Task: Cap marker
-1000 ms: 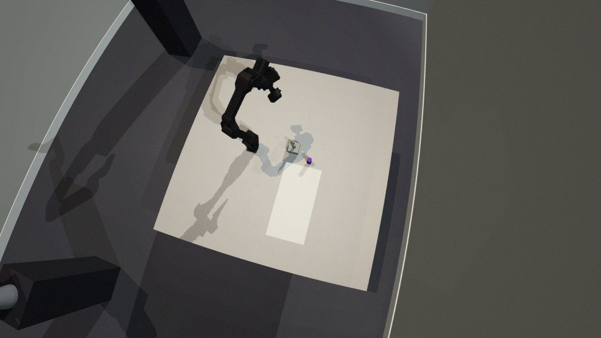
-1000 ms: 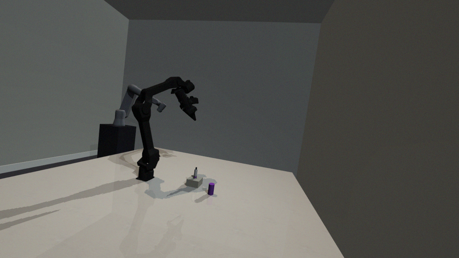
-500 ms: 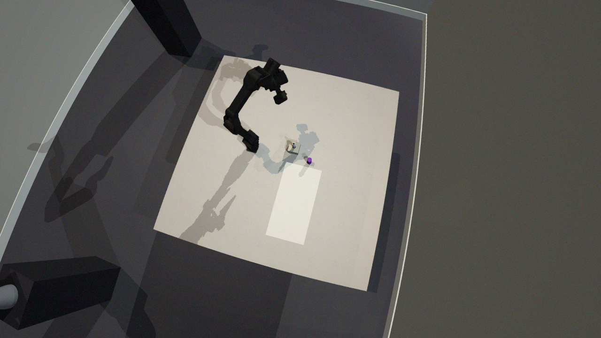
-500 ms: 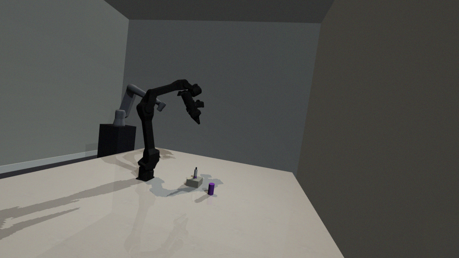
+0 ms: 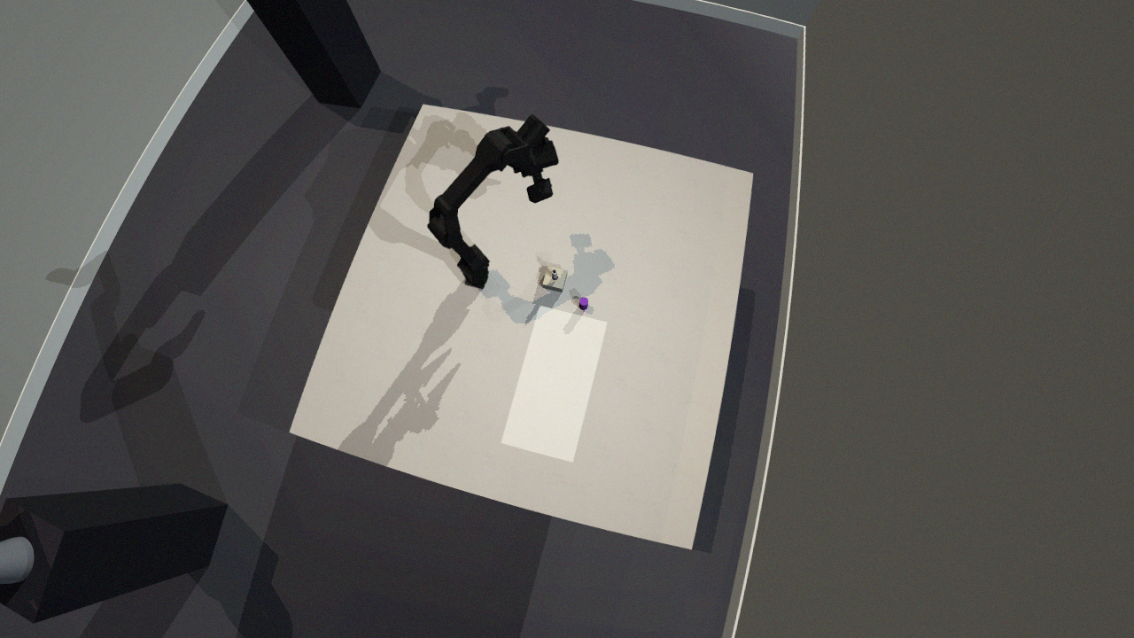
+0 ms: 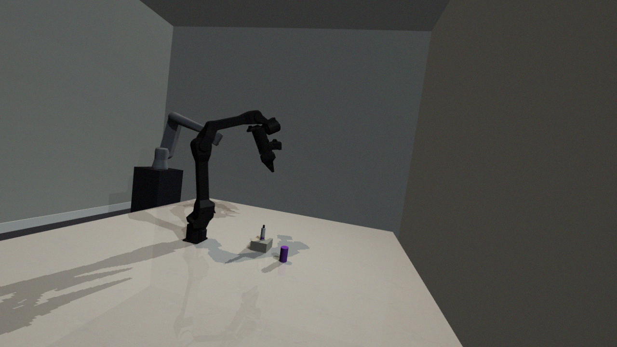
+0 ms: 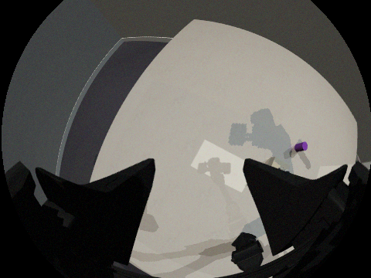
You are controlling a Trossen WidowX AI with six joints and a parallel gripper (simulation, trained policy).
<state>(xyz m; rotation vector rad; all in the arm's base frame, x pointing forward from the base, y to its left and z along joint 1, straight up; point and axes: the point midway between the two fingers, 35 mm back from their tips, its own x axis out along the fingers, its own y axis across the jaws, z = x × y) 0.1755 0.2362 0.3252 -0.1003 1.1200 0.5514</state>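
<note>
My gripper tip is 270 mm above the purple cap, 260 mm to the left of it and 170 mm short of it. The rest, counted from my gripper tip: marker (230 mm below, 200 mm to the right, 70 mm ahead); then holder block (280 mm below, 200 mm to the right, 70 mm ahead).
</note>
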